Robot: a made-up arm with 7 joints.
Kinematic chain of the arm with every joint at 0, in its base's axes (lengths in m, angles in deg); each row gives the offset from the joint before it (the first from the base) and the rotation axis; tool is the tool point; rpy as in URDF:
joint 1: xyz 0 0 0.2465 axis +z
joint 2: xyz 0 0 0 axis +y
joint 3: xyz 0 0 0.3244 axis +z
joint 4: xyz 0.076 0 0 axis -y
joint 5: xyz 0.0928 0 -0.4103 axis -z
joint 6: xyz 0 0 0 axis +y
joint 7: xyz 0.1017 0 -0.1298 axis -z
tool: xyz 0 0 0 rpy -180 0 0
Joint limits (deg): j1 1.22..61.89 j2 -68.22..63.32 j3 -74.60..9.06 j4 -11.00..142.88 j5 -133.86..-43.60 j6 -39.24..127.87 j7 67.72..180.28
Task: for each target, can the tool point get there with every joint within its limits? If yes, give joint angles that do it. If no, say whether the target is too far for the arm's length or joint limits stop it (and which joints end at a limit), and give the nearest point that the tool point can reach.
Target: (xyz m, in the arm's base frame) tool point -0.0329 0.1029 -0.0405
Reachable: yes | joints 46.14 49.96 -3.86 18.67 -126.36 -19.24 122.78
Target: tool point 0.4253 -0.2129 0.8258
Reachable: yes | joints 22.22 -27.67 -31.27 86.47 -57.56 47.30 120.31
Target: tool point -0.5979 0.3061 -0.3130
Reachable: no: joint limits stop it (at a limit: joint 1, joint 2, joint 3) | nearest point -0.1214 0.2044 -0.1224 | short by 0.523 m
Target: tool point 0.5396 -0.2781 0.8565
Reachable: yes | joints 20.99 18.43 -56.92 117.77 -122.35 77.00 151.29
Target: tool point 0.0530 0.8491 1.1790
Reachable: no: too far | nearest point 0.1498 0.5611 0.9279 | short by 0.394 m
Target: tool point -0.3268 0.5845 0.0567
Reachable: no: joint limits stop it (at a limit: joint 1, joint 3, joint 6) | nearest point -0.0185 0.4595 0.0383 | short by 0.333 m
